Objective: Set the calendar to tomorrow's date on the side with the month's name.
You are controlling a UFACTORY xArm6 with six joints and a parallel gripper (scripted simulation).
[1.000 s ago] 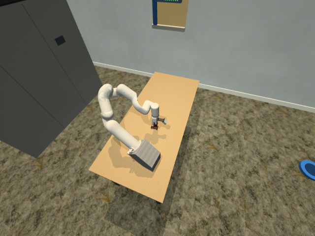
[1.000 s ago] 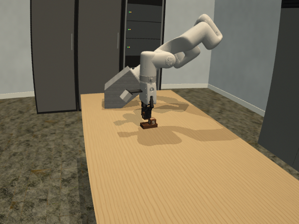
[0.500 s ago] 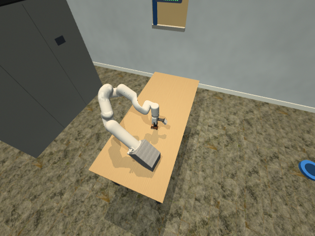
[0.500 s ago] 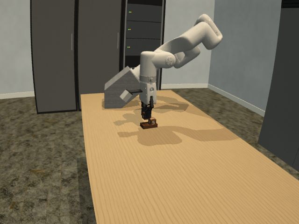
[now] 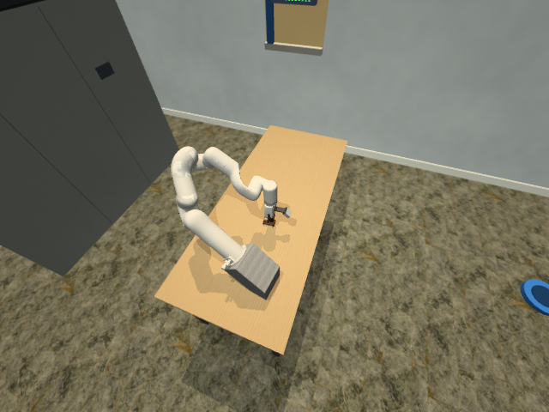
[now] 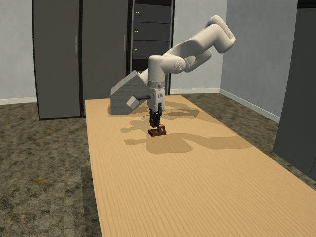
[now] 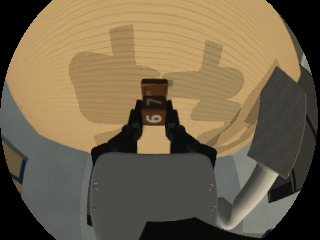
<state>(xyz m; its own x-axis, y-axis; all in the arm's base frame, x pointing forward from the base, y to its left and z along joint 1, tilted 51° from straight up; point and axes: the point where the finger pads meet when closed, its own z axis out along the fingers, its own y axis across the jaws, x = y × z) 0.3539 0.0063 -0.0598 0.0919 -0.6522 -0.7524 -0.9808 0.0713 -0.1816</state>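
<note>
Right now my hand is 6 cm above the brown calendar tray and 2 cm to the right of it.
</note>
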